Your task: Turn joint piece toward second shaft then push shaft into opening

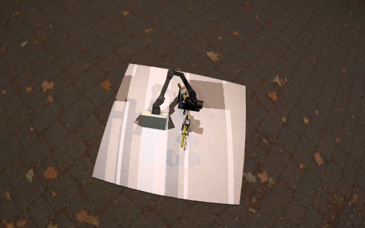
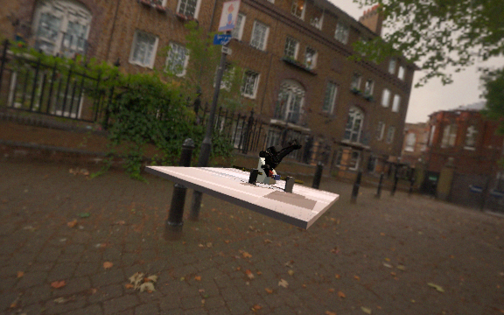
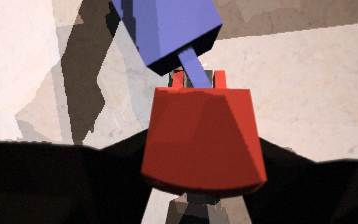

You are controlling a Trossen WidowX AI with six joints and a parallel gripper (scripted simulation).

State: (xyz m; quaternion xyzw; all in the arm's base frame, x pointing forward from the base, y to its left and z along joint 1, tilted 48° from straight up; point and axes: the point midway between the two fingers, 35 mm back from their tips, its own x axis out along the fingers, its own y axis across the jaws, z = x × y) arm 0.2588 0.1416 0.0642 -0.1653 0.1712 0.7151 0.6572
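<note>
Now: the red square joint piece 3 cm above my gripper tip.
</note>
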